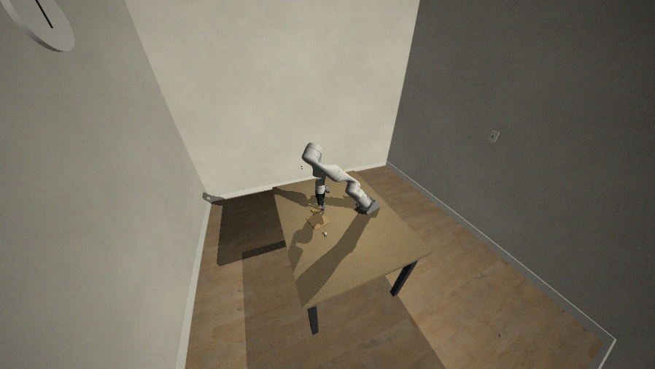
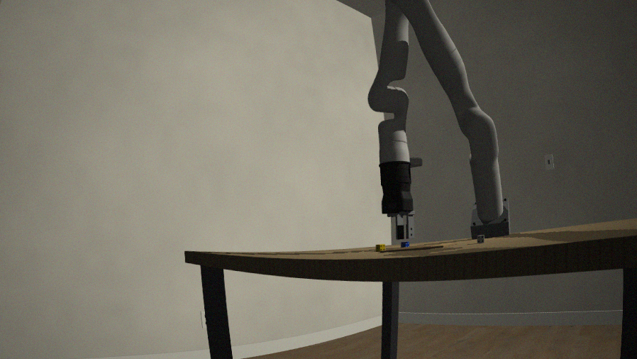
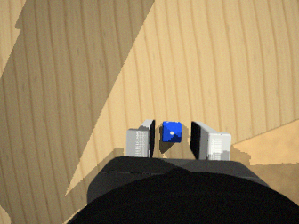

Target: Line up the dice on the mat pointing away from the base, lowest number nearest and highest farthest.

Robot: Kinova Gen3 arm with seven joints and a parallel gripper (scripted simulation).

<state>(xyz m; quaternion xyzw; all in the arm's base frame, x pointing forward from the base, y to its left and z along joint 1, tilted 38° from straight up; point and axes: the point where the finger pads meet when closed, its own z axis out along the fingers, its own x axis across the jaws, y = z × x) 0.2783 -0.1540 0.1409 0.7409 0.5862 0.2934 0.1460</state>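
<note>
Now: hand 3 cm above the blue die. The rest, counted from my hand: white die 8 cm ahead, 25 cm to the left, 3 cm below; then tan mat 8 cm ahead, 10 cm to the left, 4 cm below; then yellow die 9 cm ahead, 1 cm to the right, 3 cm below.
</note>
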